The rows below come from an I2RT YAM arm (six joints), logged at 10 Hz.
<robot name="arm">
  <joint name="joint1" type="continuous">
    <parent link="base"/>
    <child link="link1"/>
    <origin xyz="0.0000 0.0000 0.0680" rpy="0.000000 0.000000 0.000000"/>
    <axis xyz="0 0 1"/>
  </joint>
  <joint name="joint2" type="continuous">
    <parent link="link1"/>
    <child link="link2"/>
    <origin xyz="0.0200 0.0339 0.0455" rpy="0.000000 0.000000 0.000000"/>
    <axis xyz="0 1 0"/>
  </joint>
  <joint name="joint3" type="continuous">
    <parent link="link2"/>
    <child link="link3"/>
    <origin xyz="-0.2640 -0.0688 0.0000" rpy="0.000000 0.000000 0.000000"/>
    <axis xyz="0 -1 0"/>
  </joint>
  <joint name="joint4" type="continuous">
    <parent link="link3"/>
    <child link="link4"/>
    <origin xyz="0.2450 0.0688 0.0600" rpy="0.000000 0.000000 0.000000"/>
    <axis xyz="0 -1 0"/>
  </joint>
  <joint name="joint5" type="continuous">
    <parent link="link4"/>
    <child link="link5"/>
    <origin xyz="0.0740 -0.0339 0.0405" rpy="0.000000 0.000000 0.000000"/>
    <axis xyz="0 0 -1"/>
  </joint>
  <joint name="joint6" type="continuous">
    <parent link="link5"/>
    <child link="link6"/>
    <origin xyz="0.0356 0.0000 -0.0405" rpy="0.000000 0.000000 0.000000"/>
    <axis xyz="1 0 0"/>
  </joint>
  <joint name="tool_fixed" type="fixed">
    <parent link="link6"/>
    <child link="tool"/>
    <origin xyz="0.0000 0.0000 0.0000" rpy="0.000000 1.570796 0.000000"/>
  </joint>
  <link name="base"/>
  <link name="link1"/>
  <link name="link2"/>
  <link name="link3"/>
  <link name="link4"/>
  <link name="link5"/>
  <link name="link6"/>
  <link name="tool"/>
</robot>
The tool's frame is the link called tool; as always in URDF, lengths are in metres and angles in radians. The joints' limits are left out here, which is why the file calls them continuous.
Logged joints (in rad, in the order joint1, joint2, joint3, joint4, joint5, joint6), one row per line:
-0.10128, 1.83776, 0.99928, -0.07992, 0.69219, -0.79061
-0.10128, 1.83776, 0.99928, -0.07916, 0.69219, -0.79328
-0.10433, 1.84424, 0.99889, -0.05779, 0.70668, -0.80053
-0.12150, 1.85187, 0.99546, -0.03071, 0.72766, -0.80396
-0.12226, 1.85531, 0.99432, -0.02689, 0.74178, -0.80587
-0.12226, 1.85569, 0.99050, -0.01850, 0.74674, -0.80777
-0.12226, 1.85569, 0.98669, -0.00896, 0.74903, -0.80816
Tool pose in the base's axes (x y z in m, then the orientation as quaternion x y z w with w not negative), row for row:
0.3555, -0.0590, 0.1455, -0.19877, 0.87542, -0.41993, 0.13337
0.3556, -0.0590, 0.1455, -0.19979, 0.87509, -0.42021, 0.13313
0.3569, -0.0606, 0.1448, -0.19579, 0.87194, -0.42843, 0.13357
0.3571, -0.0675, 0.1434, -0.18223, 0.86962, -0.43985, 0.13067
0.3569, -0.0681, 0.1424, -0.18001, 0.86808, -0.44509, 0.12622
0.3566, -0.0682, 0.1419, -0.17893, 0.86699, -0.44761, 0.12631
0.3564, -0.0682, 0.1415, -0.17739, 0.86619, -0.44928, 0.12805
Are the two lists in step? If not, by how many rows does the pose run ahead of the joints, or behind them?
They are in step.
